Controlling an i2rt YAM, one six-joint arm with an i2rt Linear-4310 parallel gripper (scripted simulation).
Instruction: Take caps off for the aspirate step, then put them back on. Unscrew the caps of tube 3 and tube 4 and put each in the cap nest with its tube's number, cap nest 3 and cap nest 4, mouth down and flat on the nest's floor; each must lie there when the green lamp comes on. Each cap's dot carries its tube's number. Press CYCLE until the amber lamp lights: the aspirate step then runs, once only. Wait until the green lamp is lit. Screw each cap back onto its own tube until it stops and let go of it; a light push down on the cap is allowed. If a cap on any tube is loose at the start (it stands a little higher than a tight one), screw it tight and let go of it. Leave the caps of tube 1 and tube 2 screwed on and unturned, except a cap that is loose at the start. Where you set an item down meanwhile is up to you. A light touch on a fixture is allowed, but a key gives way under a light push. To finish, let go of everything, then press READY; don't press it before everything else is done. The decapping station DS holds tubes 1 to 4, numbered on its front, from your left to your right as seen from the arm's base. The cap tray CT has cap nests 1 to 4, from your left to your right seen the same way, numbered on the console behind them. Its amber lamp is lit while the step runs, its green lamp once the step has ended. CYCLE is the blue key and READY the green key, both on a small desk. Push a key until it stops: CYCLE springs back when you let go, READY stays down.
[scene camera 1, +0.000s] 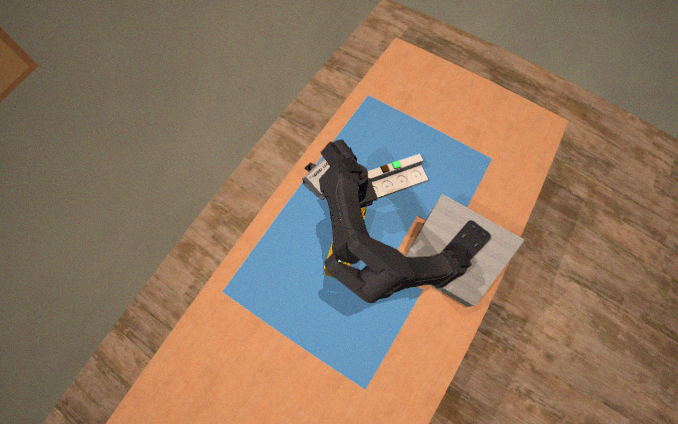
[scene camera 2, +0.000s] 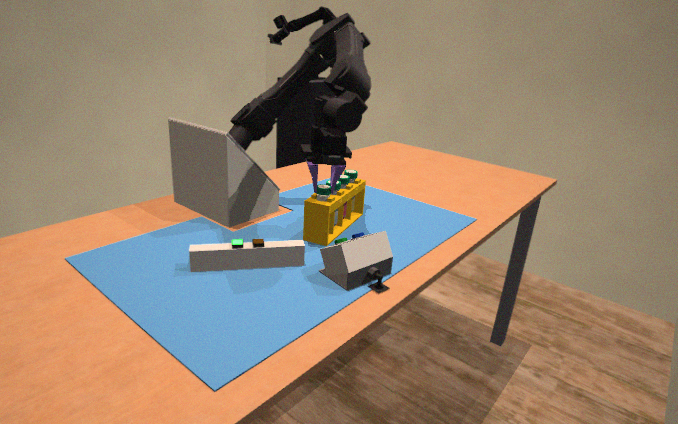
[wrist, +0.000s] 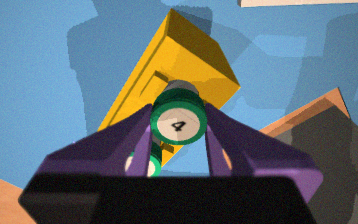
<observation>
In view: my gripper (scene camera 2: 323, 192) and a cap 4 (wrist: 178, 117).
My gripper also shows in the wrist view (wrist: 178, 111).
</observation>
